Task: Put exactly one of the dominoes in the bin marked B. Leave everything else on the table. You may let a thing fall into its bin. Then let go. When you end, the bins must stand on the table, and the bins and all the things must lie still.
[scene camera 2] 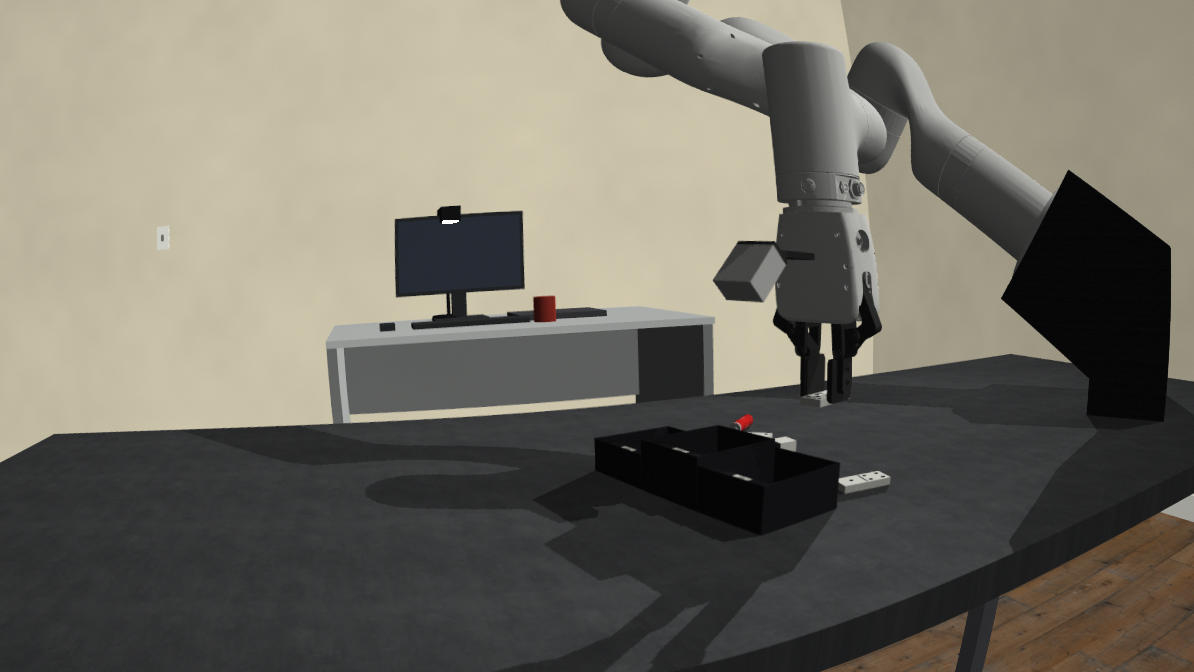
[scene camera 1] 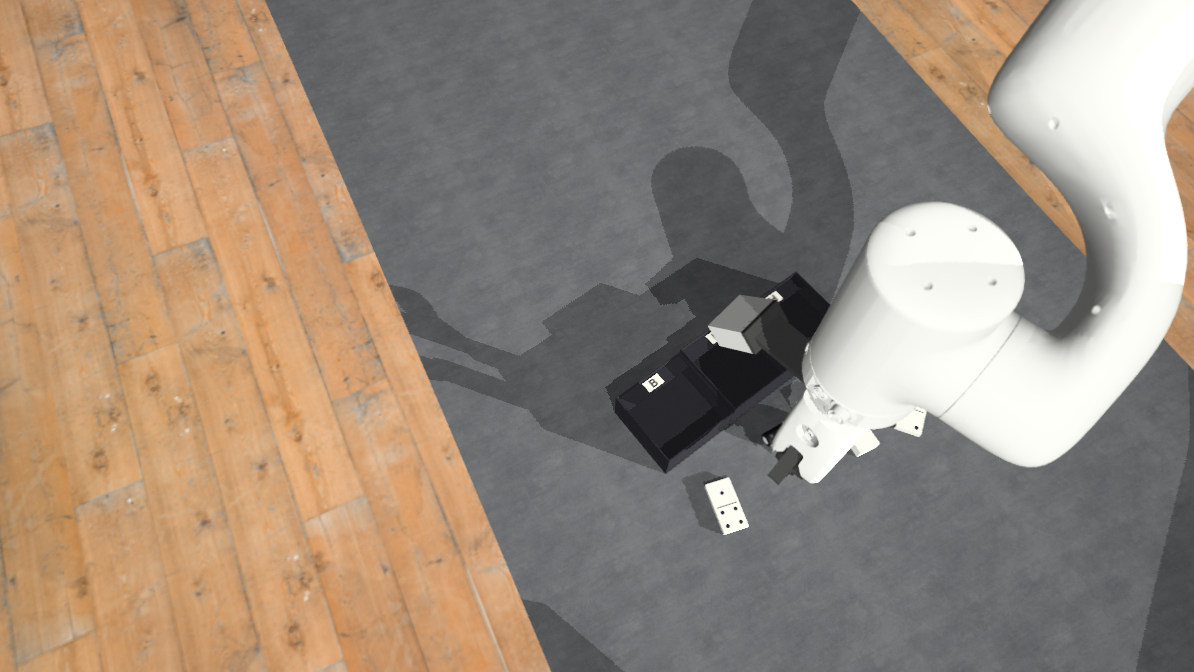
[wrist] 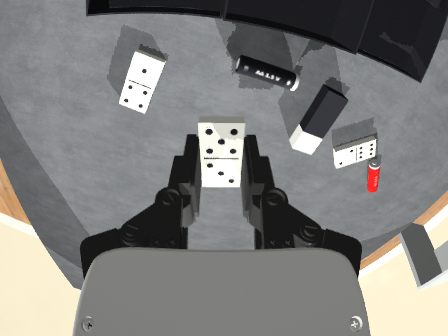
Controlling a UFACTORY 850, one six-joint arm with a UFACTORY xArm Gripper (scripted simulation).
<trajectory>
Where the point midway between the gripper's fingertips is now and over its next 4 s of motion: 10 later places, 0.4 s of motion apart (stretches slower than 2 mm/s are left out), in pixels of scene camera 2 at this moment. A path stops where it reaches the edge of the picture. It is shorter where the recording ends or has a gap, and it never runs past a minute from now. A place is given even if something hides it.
The gripper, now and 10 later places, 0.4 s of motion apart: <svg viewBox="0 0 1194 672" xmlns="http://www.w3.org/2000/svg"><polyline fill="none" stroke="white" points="825,399 804,412 780,426 778,428 778,446 776,470 775,489 776,475 778,457 778,412 780,358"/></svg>
</trajectory>
